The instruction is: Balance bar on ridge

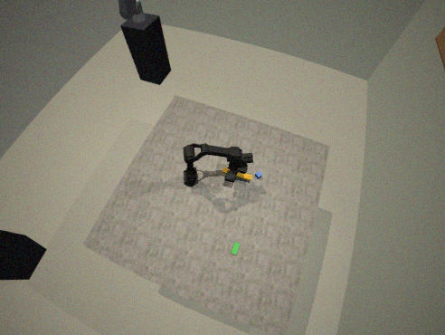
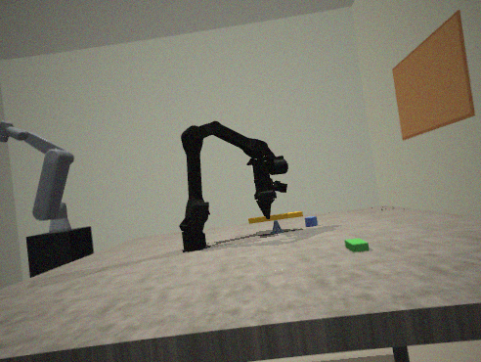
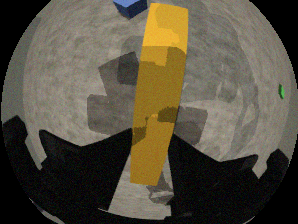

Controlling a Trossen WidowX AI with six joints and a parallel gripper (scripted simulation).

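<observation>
Right now my gripper tip is 30 mm short of the yellow bar. Round my gripper tip: green block (430 mm to the right, 180 mm ahead, 40 mm below); then blue cube (160 mm ahead, 70 mm to the left, 40 mm below).
</observation>
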